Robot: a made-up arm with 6 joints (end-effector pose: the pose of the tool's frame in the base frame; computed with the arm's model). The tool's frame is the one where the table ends. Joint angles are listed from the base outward.
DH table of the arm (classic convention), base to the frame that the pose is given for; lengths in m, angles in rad. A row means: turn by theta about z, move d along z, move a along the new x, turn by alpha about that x. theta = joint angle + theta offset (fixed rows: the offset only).
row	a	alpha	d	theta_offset
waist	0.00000	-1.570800	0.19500	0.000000
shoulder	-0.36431	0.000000	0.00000	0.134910
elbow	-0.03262	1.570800	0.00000	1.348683
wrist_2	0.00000	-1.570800	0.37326	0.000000
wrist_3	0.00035	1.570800	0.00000	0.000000
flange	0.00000	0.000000	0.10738	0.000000
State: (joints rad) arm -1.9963 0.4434 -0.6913 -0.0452 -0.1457 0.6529
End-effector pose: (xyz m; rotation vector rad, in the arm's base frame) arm -0.0539 -0.1206 0.5970 1.1302 0.3176 -1.2355
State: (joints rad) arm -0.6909 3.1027 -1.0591 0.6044 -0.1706 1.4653
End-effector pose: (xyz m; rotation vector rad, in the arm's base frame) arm 0.1679 -0.1520 -0.3017 -2.9341 -0.5943 0.3453
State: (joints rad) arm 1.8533 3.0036 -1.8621 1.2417 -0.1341 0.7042
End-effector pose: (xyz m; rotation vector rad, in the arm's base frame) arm -0.1639 0.6121 -0.2027 -0.1866 -2.9496 -0.8651
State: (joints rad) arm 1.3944 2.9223 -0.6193 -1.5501 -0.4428 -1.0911
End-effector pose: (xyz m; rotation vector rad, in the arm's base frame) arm -0.0262 0.1134 -0.1704 2.5212 0.9839 -1.0107
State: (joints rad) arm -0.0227 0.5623 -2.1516 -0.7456 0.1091 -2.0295
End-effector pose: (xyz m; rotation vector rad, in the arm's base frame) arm -0.3537 -0.0001 0.9037 0.0557 0.0958 -2.7920
